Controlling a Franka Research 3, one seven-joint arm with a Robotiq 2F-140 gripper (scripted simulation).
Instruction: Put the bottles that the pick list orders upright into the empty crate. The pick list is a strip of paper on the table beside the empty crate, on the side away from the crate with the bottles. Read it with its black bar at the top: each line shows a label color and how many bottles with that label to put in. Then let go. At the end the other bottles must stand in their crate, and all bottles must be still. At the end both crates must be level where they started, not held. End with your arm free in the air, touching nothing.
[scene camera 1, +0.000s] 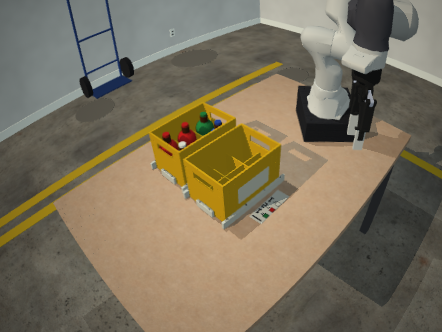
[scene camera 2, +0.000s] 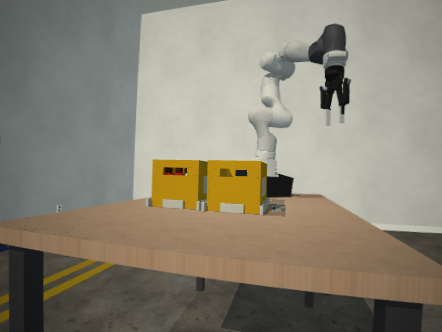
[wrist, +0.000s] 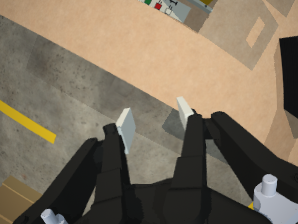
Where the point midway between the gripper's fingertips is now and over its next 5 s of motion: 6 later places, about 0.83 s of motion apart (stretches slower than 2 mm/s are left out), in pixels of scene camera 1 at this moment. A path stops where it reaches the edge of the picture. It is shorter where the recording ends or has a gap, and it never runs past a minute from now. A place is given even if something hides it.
My gripper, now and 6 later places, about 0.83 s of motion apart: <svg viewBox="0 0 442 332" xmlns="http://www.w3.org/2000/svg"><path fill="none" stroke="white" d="M354 141L320 148L287 156L275 161L268 156L242 133L217 111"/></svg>
